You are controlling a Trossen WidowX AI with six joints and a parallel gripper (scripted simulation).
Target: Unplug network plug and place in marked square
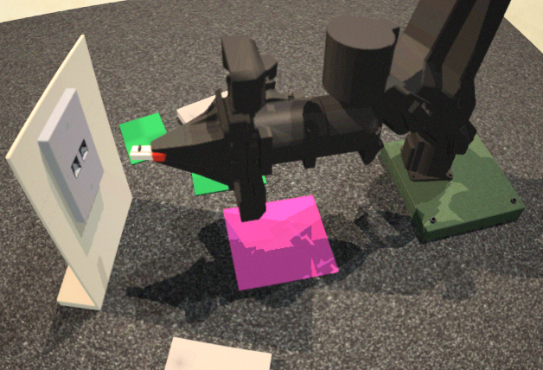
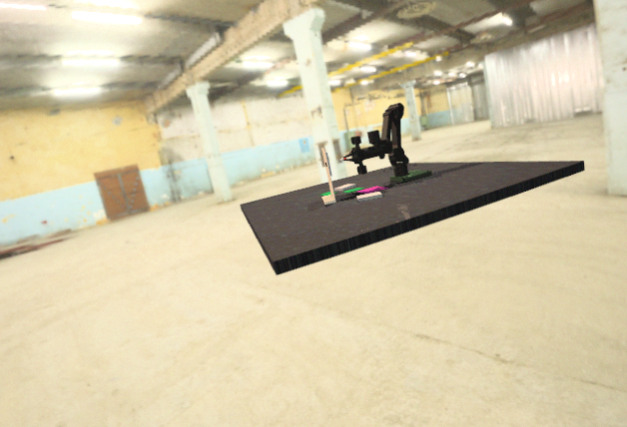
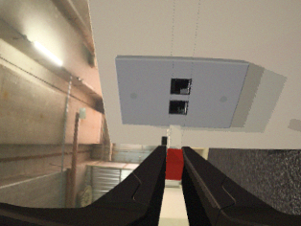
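Now: the magenta square 12 cm behind my gripper tip, 3 cm to the right of it and 19 cm below it. From my gripper tip the other things lie so: network plug right at my gripper tip; socket plate 9 cm ahead, 1 cm to the right, 7 cm below.
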